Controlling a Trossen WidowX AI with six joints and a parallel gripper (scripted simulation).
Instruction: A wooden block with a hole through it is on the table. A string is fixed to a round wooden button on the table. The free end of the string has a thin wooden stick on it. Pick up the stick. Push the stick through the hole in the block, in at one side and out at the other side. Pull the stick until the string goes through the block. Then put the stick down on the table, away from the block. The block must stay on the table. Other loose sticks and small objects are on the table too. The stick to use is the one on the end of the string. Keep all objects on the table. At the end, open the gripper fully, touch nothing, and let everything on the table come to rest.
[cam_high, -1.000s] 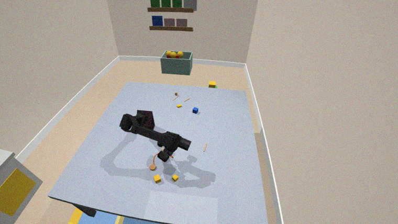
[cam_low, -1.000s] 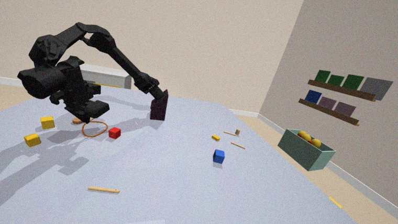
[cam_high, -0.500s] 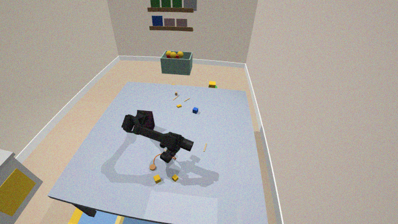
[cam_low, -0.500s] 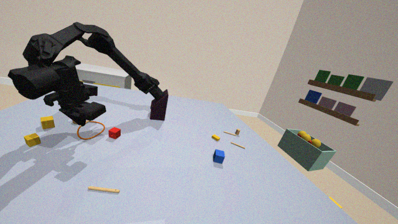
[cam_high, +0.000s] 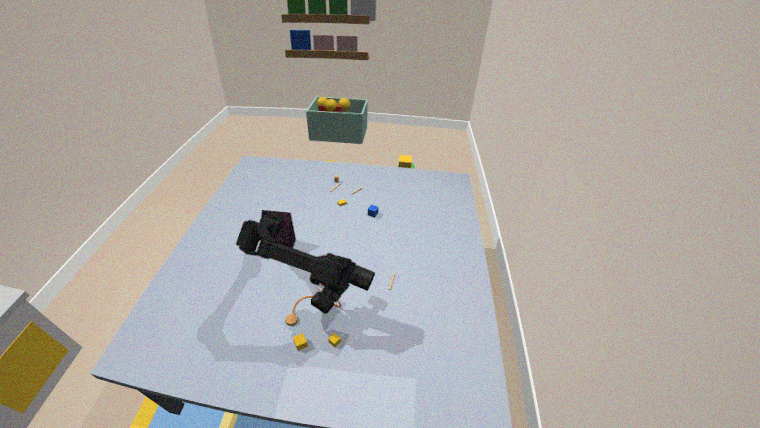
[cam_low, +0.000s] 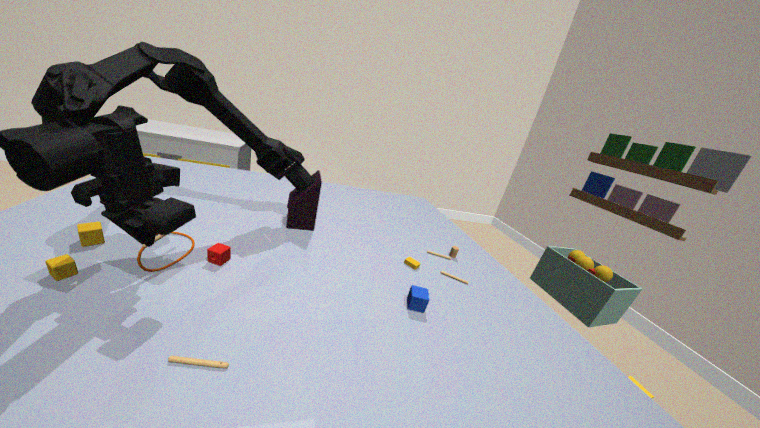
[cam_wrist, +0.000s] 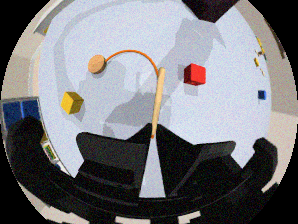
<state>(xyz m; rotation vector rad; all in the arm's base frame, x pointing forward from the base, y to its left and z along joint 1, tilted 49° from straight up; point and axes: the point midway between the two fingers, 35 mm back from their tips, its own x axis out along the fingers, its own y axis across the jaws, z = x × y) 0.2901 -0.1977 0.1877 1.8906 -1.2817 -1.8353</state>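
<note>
My gripper tip is now 50 mm past the red block, 100 mm to the right of it and 40 mm above it. The rest, counted from my gripper tip: blue cube: 80 mm ahead, 510 mm to the left, 40 mm below; then small yellow piece: 70 mm behind, 560 mm to the left, 50 mm below; then round wooden button: 140 mm behind, 70 mm to the right, 50 mm below.
</note>
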